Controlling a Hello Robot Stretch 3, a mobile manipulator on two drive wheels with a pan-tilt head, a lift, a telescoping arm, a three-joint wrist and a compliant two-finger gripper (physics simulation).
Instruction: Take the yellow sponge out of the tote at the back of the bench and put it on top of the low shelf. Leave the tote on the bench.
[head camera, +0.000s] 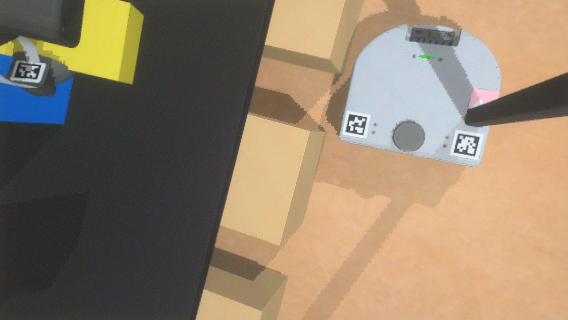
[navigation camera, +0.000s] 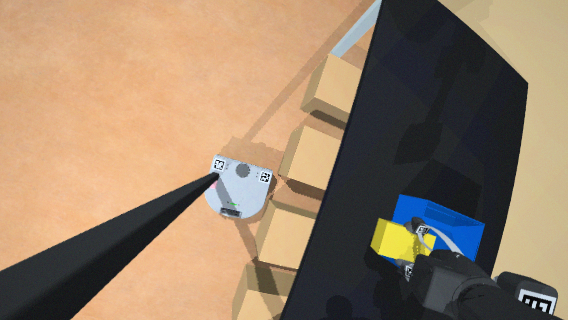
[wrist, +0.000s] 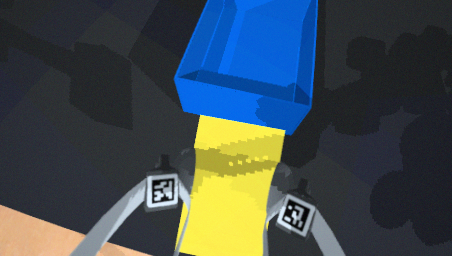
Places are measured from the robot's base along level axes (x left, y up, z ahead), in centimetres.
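Where they show: gripper, fingertip midpoint: (navigation camera: 406, 243); robot's base at its link origin: (head camera: 407, 135) (navigation camera: 241, 169).
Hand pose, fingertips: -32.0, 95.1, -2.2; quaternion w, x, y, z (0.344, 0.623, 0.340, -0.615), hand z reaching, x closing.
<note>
Each offset is from my fingertips to the top centre of the thing, as dx, dy, dz. "*": to the spot under its first point. Level surfaces: height alone.
The yellow sponge @[+1.1, +3.6, +0.0] (head camera: 112, 45) (navigation camera: 392, 241) (wrist: 230, 205) is a block held between the two fingers of my gripper (navigation camera: 414, 246) (wrist: 232, 172), which is shut on its sides. It hangs above the black bench @[dy -18.8] (head camera: 150, 160) (navigation camera: 430, 90) (wrist: 100, 155), outside the tote in the wrist view. The blue tote @[-28.4, -8.8, -0.8] (head camera: 45, 107) (navigation camera: 407, 207) (wrist: 220, 100) stands on the bench, just beyond the sponge in the wrist view; the sponge and gripper cover part of it in the navigation view. In the head view one finger shows, and the dark wrist hides the other. I cannot make out the low shelf.
Several tan boxes @[* +2.7, -68.0, +18.0] (head camera: 272, 175) (navigation camera: 312, 155) stand along the bench's near edge, lower than its top. My wheeled base (head camera: 400, 90) (navigation camera: 242, 192) is beside them on the orange floor. My black mast (head camera: 525, 100) (navigation camera: 125, 240) crosses both views. A pale bench leg @[* +1.4, -44.9, +80.6] (navigation camera: 357, 30) shows beyond the boxes.
</note>
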